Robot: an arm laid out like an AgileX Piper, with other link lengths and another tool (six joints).
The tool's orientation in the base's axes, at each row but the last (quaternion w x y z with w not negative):
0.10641 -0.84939 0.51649 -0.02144
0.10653 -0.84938 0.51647 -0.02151
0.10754 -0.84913 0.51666 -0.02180
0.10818 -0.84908 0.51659 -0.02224
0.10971 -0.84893 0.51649 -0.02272
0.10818 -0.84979 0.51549 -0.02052
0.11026 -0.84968 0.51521 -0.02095
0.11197 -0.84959 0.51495 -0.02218
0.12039 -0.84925 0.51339 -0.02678
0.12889 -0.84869 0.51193 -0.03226
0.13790 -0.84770 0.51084 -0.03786
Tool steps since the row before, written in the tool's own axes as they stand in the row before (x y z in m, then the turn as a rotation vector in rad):
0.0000 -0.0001 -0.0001 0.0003 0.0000 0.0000
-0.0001 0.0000 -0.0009 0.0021 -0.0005 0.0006
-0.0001 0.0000 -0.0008 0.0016 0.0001 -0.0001
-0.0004 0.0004 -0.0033 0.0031 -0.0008 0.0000
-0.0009 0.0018 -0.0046 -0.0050 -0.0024 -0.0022
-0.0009 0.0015 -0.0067 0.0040 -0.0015 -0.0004
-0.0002 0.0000 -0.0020 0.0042 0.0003 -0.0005
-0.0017 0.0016 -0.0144 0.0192 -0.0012 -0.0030
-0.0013 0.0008 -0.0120 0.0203 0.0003 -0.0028
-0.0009 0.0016 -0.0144 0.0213 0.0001 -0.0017
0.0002 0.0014 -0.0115 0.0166 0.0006 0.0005
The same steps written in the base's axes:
0.0001 0.0000 0.0001 0.0001 -0.0003 0.0000
-0.0002 -0.0001 0.0009 0.0015 -0.0015 -0.0006
-0.0002 0.0000 0.0008 0.0006 -0.0015 0.0000
-0.0010 -0.0004 0.0032 0.0021 -0.0024 -0.0001
-0.0027 -0.0008 0.0042 -0.0006 0.0051 0.0030
-0.0027 -0.0010 0.0063 0.0031 -0.0029 0.0004
-0.0004 -0.0002 0.0020 0.0016 -0.0039 0.0001
-0.0044 -0.0016 0.0138 0.0096 -0.0169 0.0017
-0.0033 -0.0013 0.0116 0.0088 -0.0185 0.0011
-0.0045 -0.0026 0.0136 0.0097 -0.0190 0.0000
-0.0035 -0.0030 0.0106 0.0075 -0.0147 -0.0019

